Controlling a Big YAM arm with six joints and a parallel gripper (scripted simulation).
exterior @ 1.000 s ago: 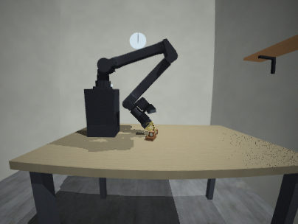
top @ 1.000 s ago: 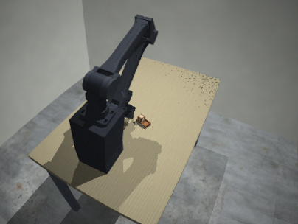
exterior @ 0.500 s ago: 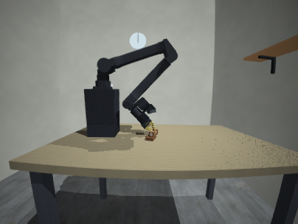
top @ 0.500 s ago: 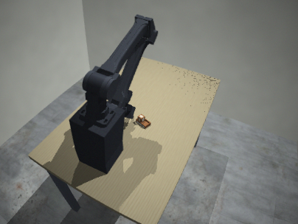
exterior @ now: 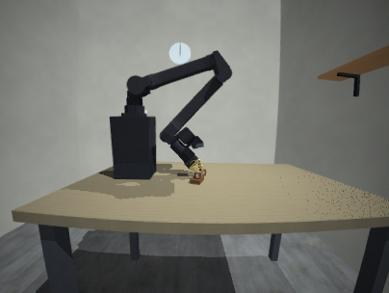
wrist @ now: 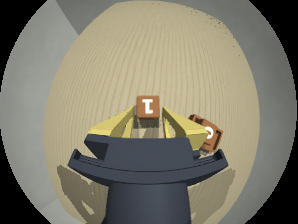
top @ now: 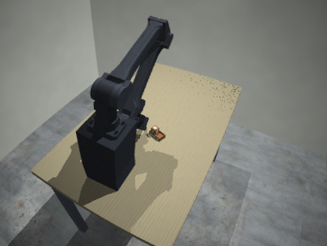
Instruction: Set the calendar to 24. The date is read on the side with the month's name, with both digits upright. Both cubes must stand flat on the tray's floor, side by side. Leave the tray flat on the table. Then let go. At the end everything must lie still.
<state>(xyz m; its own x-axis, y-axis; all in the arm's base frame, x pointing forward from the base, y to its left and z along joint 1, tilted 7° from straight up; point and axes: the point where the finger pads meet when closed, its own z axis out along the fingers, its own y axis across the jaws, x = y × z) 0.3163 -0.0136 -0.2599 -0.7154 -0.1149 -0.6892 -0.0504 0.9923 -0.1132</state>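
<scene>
The brown digit cube lies 10 mm below my hand and 10 mm ahead of it. The rest, counted from my hand: brown tray: 100 mm to the right, 30 mm behind, 10 mm below.
</scene>
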